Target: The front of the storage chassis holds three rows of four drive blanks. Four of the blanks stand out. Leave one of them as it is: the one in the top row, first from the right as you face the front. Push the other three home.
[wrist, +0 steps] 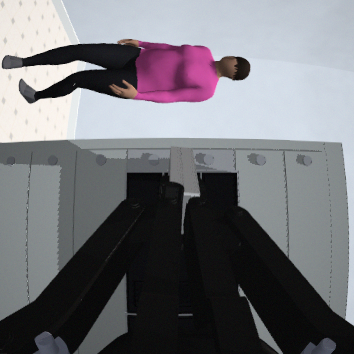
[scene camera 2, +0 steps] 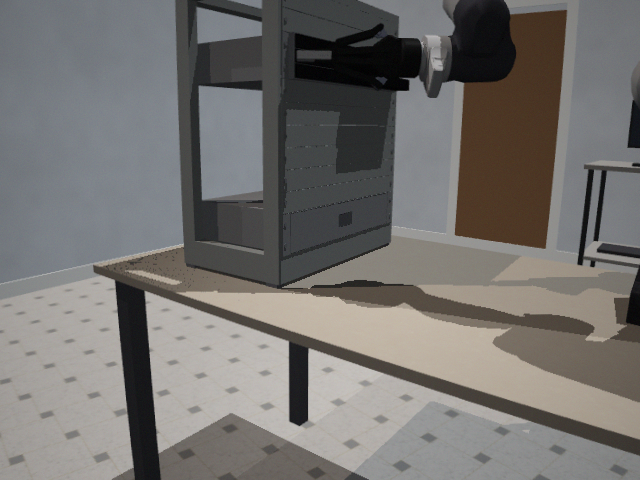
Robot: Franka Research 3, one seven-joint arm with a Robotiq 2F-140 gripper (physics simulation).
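Note:
The storage chassis [scene camera 2: 311, 71] [wrist: 220, 186] is a dark, almost black front set in the grey rack, high up in the scene view and behind the fingers in the wrist view. My gripper [scene camera 2: 314, 54] [wrist: 179, 163] is shut, with its light grey fingertips together at the end of the chassis front nearest the scene camera. In the wrist view the fingertips overlap the chassis edge, and dark front shows on both sides of them. The fingers and linkages hide much of the front. The single drive blanks are too dark to tell apart, and whether the fingertips touch one is unclear.
The grey rack [scene camera 2: 271, 155] [wrist: 280, 147] stands on the table [scene camera 2: 356, 330], with grey panels above and below the chassis. A person in a pink top [wrist: 175, 72] is beyond the rack. A brown door [scene camera 2: 509, 134] and a side stand [scene camera 2: 610, 165] are behind.

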